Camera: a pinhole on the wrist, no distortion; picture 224 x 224 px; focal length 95.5 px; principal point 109.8 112.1 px. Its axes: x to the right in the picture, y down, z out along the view. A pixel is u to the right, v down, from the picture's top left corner.
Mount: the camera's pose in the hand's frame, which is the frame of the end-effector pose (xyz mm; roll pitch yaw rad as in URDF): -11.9 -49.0 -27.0 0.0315 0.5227 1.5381
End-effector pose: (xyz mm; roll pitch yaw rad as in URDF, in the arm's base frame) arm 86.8 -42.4 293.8 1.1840 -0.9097 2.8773
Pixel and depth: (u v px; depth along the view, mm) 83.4 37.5 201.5
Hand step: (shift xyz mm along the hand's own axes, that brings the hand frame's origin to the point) 153.3 -4.6 171.0
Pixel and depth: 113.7 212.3 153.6
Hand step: -165.3 40.7 107.3
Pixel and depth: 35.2 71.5 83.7
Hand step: 25.8 -65.7 77.2
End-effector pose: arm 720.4 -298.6 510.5 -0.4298 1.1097 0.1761
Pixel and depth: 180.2 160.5 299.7
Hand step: -143.0 298.8 126.4
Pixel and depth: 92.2 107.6 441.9
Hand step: 27.7 99.4 395.8
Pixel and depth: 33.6 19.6 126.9
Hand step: 114.0 -79.5 130.1
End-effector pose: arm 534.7 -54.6 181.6 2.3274 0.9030 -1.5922
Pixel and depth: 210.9 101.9 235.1
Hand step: 31.5 282.3 51.7
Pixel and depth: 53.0 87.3 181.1
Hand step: 40.7 -54.4 182.3
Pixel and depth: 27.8 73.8 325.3
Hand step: 126.0 -135.3 390.6
